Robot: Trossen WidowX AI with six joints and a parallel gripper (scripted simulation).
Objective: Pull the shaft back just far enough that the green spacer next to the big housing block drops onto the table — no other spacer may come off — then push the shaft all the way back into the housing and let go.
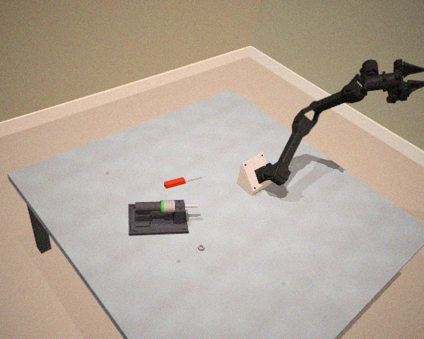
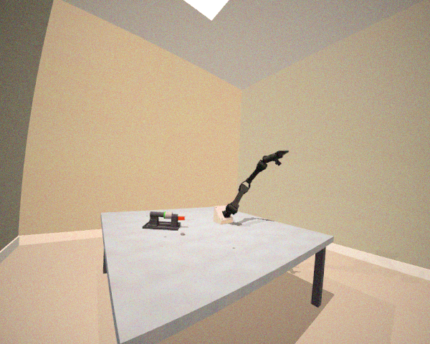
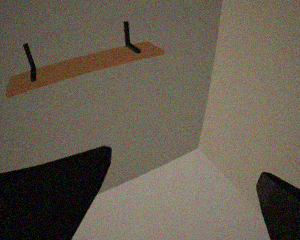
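The thin grey shaft is 83 cm ahead of my gripper tip, 54 cm below it and 37 cm to the right of it. From my gripper tip the other things lie so: green spacer: 87 cm ahead, 54 cm below, 39 cm to the right.
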